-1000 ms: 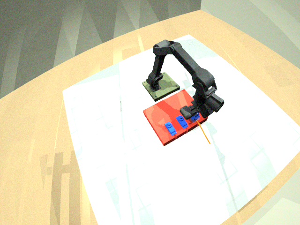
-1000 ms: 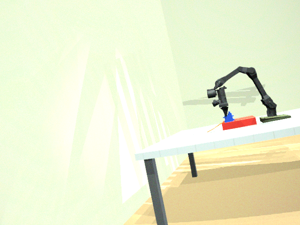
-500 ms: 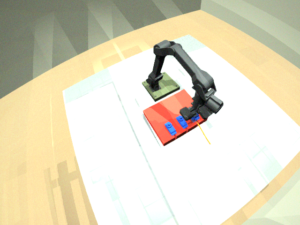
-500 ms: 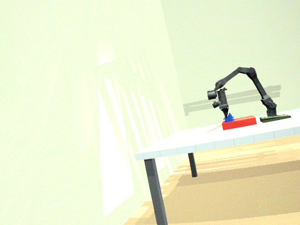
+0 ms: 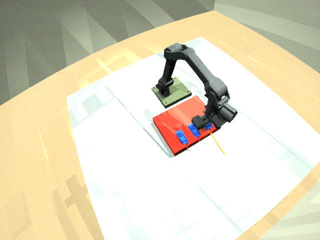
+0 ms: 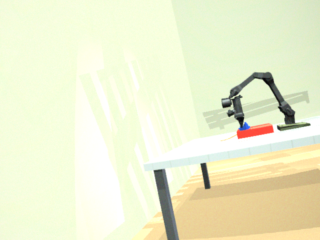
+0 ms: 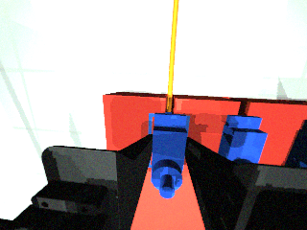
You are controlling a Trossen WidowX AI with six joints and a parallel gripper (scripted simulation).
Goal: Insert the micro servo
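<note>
My gripper tip is 12 cm past the red deck, 8 cm to the left of it and 4 cm above it.
</note>
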